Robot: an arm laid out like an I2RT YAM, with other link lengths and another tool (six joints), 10 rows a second.
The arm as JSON. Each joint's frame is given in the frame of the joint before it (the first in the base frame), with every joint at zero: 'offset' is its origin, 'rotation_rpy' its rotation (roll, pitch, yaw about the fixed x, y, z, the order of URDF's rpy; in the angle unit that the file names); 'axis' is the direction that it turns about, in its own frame. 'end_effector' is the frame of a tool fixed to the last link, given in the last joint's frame.
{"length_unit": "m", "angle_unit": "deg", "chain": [
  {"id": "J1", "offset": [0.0, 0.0, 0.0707], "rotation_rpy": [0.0, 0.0, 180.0], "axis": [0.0, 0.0, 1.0]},
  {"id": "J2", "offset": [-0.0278, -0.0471, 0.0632], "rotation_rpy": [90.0, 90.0, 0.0], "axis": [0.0, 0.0, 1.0]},
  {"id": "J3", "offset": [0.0, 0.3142, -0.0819], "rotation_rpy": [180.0, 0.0, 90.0], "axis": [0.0, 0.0, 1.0]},
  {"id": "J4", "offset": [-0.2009, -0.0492, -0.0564], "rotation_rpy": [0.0, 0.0, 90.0], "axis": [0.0, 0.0, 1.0]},
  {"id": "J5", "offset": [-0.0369, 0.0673, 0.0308], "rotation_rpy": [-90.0, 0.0, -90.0], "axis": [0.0, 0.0, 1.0]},
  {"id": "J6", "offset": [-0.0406, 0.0, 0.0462], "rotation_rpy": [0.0, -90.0, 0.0], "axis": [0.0, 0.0, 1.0]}
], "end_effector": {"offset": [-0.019, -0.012, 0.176], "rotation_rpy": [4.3, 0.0, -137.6]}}
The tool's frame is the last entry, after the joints.
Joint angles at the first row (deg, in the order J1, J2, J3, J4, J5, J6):
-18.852, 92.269, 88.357, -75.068, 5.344, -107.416
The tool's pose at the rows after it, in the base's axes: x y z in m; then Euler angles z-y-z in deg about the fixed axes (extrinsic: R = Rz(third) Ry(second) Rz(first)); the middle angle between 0 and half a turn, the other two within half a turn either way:
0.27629, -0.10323, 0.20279, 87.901, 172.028, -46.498
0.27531, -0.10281, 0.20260, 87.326, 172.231, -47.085
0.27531, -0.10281, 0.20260, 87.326, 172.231, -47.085
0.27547, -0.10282, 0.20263, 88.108, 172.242, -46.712
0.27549, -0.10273, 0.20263, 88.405, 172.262, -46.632
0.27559, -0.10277, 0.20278, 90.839, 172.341, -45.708
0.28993, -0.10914, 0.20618, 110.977, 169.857, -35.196
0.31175, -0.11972, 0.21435, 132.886, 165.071, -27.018
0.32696, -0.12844, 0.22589, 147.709, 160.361, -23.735
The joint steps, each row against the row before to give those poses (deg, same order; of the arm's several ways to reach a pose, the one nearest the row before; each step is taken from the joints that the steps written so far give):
-0.001, 0.000, 0.000, -0.044, 0.175, 0.021
0.000, 0.000, 0.000, -0.218, -0.022, 0.022
0.000, 0.000, 0.000, 0.000, 0.000, 0.000
0.001, 0.000, -0.002, 0.001, -0.022, 0.415
0.023, 0.000, 0.001, -0.022, 0.000, 0.243
-0.001, -0.021, 0.001, -0.088, -0.044, 1.528
0.000, -0.002, -0.001, 2.513, 0.000, 9.639
0.000, -0.131, 0.086, 4.111, 0.000, 13.769
0.000, -0.721, 0.087, 3.257, 0.022, 11.585

